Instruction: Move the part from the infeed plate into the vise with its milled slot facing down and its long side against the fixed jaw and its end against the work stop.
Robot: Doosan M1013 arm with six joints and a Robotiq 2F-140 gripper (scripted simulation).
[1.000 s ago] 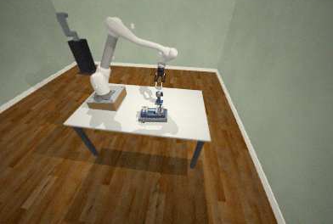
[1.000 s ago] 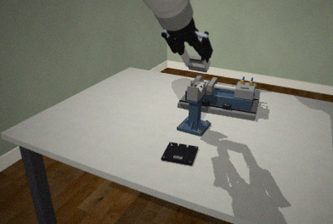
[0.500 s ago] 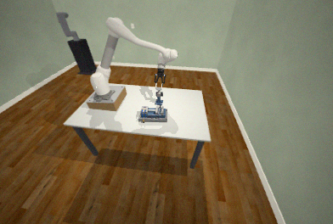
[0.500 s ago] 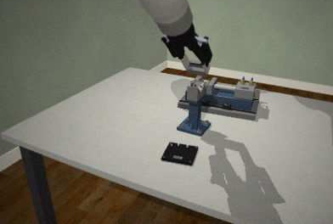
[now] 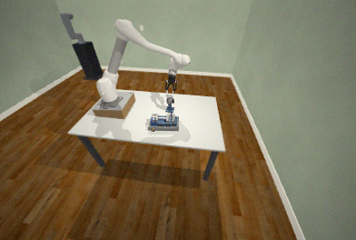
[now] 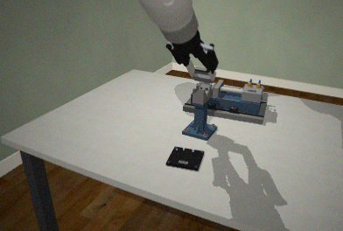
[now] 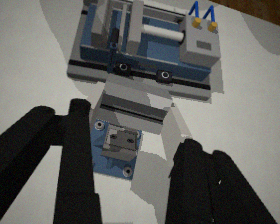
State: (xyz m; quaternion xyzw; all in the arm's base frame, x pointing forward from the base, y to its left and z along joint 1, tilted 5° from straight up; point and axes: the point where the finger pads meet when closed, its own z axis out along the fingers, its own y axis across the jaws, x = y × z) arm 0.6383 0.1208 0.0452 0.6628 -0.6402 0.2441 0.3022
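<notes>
Right now the blue v-block stand is 16 cm below my hand and 1 cm to the right of it. Round my hand: part 2 cm to the right, 2 cm below; then work stop 18 cm to the right, 13 cm below, 5 cm ahead; then blue foot 21 cm below, 1 cm to the right.
</notes>
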